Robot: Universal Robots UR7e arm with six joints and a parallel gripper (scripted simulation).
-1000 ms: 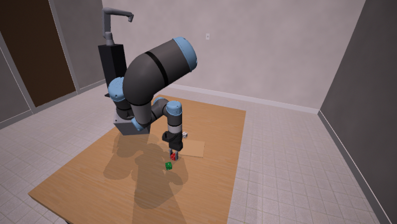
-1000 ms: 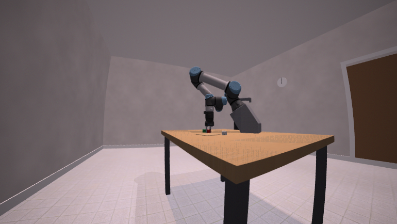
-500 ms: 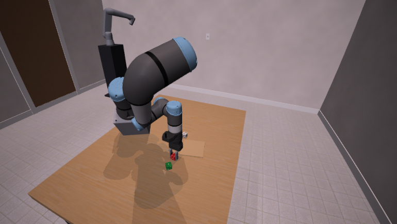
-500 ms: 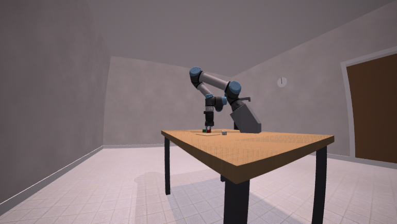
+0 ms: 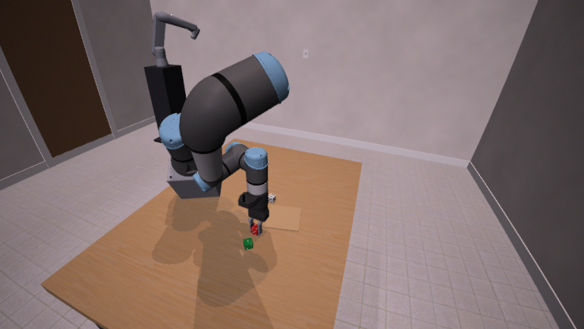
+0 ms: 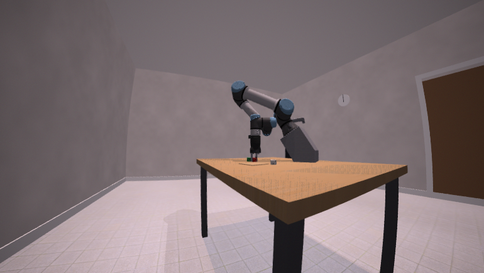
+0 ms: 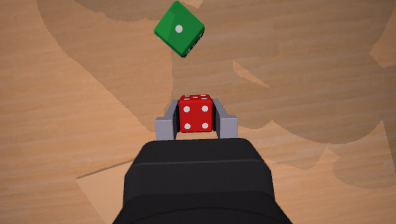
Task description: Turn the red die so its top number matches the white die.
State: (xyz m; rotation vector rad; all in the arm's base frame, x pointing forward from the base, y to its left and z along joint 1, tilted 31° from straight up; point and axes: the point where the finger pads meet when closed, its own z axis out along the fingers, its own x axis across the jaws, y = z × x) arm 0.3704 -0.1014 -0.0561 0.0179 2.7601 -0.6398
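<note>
The tan mat is 7 cm ahead of my hand, 12 cm to the left of it and 2 cm below it. Also, from my hand: red die right at my hand; white die 3 cm behind, 21 cm to the left, 1 cm below; green die 1 cm ahead, 7 cm to the right, 1 cm below.
</note>
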